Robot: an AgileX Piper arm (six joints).
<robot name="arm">
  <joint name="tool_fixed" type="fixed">
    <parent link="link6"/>
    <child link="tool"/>
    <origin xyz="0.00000 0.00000 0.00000" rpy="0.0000 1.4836 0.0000"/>
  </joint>
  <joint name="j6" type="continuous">
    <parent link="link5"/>
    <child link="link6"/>
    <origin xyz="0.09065 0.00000 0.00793" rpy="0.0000 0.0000 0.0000"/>
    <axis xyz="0.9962 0 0.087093"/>
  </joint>
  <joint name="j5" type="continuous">
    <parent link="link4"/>
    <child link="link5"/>
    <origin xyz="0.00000 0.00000 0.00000" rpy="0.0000 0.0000 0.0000"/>
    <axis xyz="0 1 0"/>
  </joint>
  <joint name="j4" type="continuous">
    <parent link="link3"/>
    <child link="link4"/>
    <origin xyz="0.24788 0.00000 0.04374" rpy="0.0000 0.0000 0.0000"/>
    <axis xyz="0.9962 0 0.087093"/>
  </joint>
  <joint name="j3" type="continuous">
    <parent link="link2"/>
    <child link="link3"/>
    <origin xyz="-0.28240 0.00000 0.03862" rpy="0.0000 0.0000 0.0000"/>
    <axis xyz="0 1 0"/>
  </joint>
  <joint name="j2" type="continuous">
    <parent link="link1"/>
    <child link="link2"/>
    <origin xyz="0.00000 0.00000 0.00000" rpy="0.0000 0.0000 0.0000"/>
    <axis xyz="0 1 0"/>
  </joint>
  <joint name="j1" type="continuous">
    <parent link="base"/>
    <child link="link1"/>
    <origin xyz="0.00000 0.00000 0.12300" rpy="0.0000 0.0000 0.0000"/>
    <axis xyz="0 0 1"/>
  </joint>
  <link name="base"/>
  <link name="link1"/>
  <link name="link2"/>
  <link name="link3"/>
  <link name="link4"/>
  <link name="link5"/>
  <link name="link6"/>
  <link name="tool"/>
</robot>
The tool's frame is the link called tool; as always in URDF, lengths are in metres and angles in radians. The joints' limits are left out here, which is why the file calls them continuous.
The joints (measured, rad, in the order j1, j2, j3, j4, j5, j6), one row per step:
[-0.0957 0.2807 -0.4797 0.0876 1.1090 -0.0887]
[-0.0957 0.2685 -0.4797 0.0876 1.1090 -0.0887]
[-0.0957 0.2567 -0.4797 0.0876 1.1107 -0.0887]
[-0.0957 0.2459 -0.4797 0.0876 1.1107 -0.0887]
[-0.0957 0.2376 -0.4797 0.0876 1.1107 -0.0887]
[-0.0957 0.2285 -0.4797 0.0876 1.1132 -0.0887]
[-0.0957 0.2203 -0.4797 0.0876 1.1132 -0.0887]
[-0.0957 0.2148 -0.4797 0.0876 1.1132 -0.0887]
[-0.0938 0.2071 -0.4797 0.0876 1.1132 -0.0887]
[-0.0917 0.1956 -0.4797 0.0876 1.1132 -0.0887]
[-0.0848 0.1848 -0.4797 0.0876 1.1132 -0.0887]
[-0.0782 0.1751 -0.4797 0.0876 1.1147 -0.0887]
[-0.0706 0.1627 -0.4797 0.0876 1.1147 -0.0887]
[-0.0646 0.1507 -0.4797 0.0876 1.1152 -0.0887]
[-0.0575 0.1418 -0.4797 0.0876 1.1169 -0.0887]
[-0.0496 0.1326 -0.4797 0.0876 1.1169 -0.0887]
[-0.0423 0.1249 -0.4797 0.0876 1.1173 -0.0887]
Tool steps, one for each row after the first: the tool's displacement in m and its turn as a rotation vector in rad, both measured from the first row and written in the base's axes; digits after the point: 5 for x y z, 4 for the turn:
[-0.00171 0.00016 0.00042 -0.0012 -0.0121 0.0000]
[-0.00348 0.00034 0.00070 -0.0022 -0.0222 0.0001]
[-0.00501 0.00049 0.00104 -0.0032 -0.0330 0.0001]
[-0.00618 0.00060 0.00129 -0.0040 -0.0412 0.0001]
[-0.00763 0.00075 0.00139 -0.0047 -0.0478 0.0003]
[-0.00879 0.00086 0.00161 -0.0055 -0.0559 0.0003]
[-0.00957 0.00093 0.00176 -0.0060 -0.0614 0.0003]
[-0.01067 0.00109 0.00195 -0.0067 -0.0691 0.0022]
[-0.01232 0.00129 0.00223 -0.0077 -0.0806 0.0043]
[-0.01389 0.00158 0.00247 -0.0084 -0.0913 0.0112]
[-0.01540 0.00185 0.00257 -0.0088 -0.0995 0.0180]
[-0.01722 0.00213 0.00281 -0.0095 -0.1119 0.0255]
[-0.01901 0.00236 0.00298 -0.0101 -0.1234 0.0316]
[-0.02043 0.00257 0.00300 -0.0103 -0.1306 0.0388]
[-0.02180 0.00276 0.00314 -0.0104 -0.1399 0.0467]
[-0.02298 0.00291 0.00321 -0.0104 -0.1472 0.0540]

